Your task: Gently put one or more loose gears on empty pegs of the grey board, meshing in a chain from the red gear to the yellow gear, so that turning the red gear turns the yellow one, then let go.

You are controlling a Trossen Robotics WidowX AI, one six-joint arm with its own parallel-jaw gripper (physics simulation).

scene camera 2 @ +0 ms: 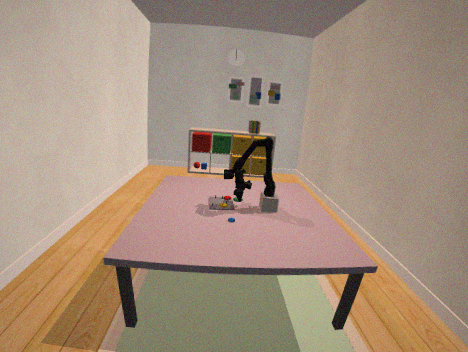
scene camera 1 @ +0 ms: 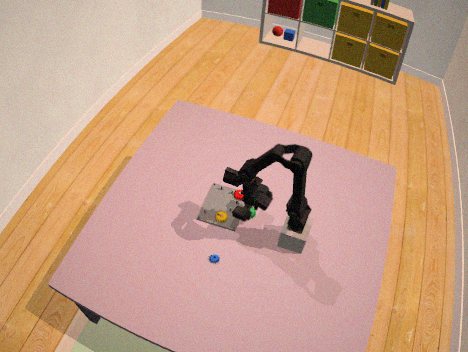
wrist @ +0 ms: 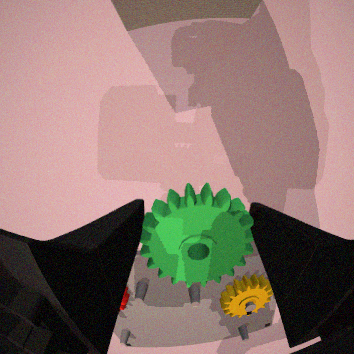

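Pixels of known places: gripper, fingertip midpoint: (scene camera 2: 240, 200) (scene camera 1: 252, 214) (wrist: 198, 208); arm's base, link origin: (scene camera 2: 269, 194) (scene camera 1: 296, 224).
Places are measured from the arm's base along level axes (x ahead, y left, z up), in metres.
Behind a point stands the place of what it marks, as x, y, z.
My gripper (scene camera 1: 249, 212) @(0.191, -0.016, -0.059) (scene camera 2: 238, 198) @(0.191, -0.016, -0.059) (wrist: 198, 208) @(0.191, -0.016, -0.059) is shut on the green gear (scene camera 1: 253, 213) @(0.186, -0.018, -0.050) (scene camera 2: 236, 199) @(0.222, 0.001, -0.051) (wrist: 195, 235) @(0.201, -0.020, -0.049), with a finger on each side of its teeth. The gear is held face to the wrist camera, above the arm-side part of the grey board (scene camera 1: 212, 205) @(0.369, -0.017, -0.098) (wrist: 170, 325) @(0.353, -0.058, -0.098); its bore is off the pegs that show. Two bare pegs (wrist: 141, 290) @(0.274, -0.071, -0.085) (wrist: 194, 294) @(0.283, -0.025, -0.084) stand just past its rim. The red gear (scene camera 1: 238, 194) @(0.288, -0.108, -0.080) (scene camera 2: 227, 198) @(0.283, -0.090, -0.085) (wrist: 124, 299) @(0.289, -0.092, -0.087) is partly hidden by a finger in the wrist view. The yellow gear (scene camera 1: 221, 217) @(0.304, 0.035, -0.081) (scene camera 2: 223, 205) @(0.308, 0.045, -0.083) (wrist: 245, 300) @(0.301, 0.022, -0.081) sits on a peg.
A loose blue gear (scene camera 1: 214, 258) @(0.248, 0.229, -0.088) (scene camera 2: 231, 220) @(0.253, 0.235, -0.095) lies flat on the pink table (scene camera 1: 150, 260) @(0.479, 0.344, -0.106) (scene camera 2: 175, 245) @(0.528, 0.527, -0.106), off the board. The arm's grey base block (scene camera 1: 291, 241) @(-0.005, 0.057, -0.038) (scene camera 2: 269, 203) @(0.000, 0.057, -0.041) stands beside the board. More short pegs (wrist: 126, 336) @(0.367, -0.114, -0.087) (wrist: 243, 332) @(0.376, 0.028, -0.086) stand on the board's far part.
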